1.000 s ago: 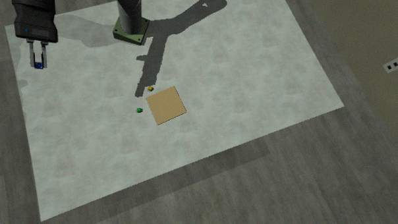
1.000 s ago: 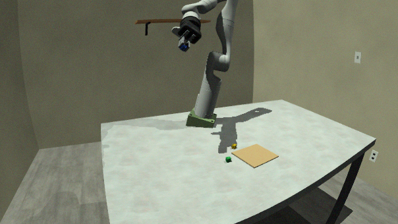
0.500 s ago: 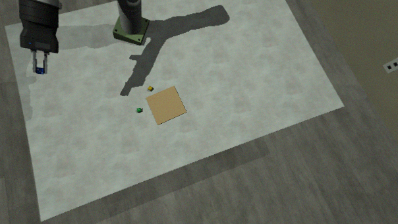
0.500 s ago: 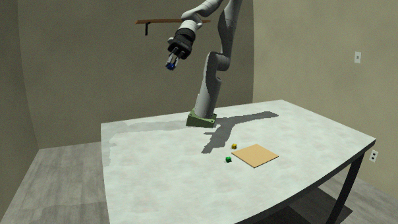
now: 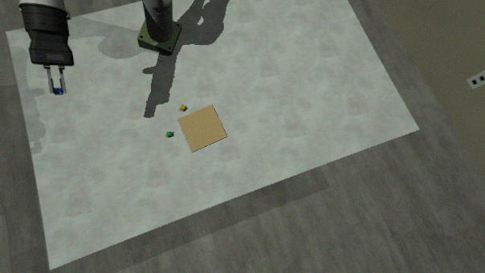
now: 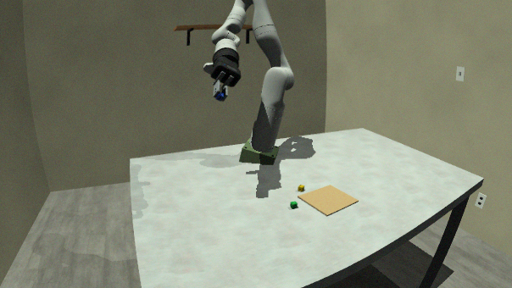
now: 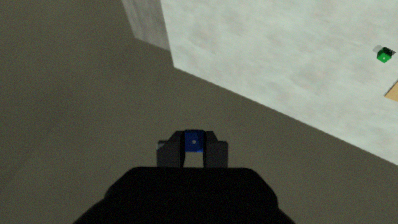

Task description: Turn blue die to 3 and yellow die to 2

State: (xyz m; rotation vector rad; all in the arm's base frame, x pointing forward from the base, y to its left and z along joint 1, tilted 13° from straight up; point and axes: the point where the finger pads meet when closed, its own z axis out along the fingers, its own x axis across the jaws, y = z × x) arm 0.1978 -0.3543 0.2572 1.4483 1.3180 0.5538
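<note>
My gripper is now 31 cm above the green die, 15 cm to the right of it and 13 cm short of it. Round my hand: yellow die (31 cm below, 24 cm to the left, 6 cm ahead); tan mat (31 cm below, 27 cm to the left, 16 cm ahead); blue die (1 cm to the right, 1 cm below, 1 cm ahead).
</note>
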